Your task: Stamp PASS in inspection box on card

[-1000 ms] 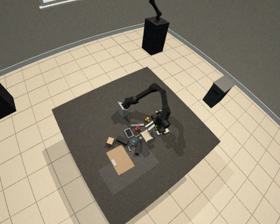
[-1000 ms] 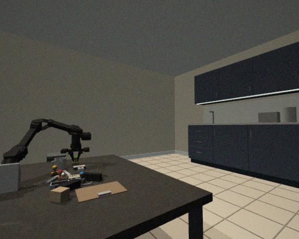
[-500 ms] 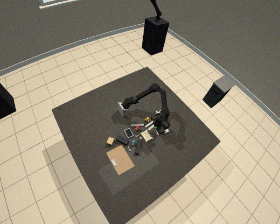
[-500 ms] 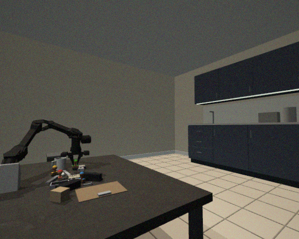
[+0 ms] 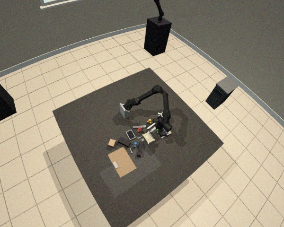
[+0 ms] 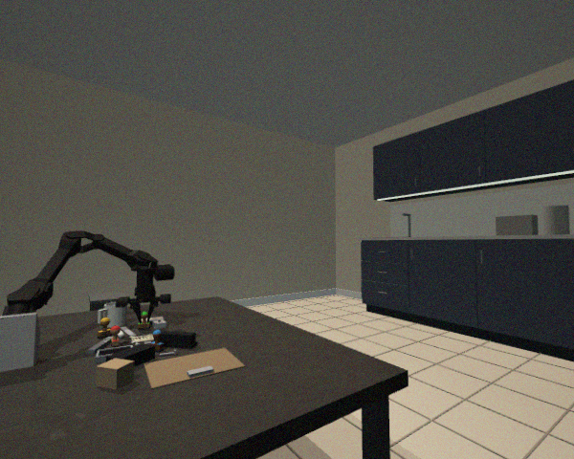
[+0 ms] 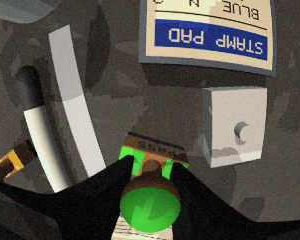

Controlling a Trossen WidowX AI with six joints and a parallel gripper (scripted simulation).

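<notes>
Now: gripper tip right at the green-knobbed stamp. The rest, counted from my gripper tip: stamp pad tin: 8 cm to the left, 5 cm ahead, 1 cm below; pen: 9 cm behind, 2 cm to the left, 2 cm below; ruler: 5 cm behind, 3 cm below, 2 cm to the left.
</notes>
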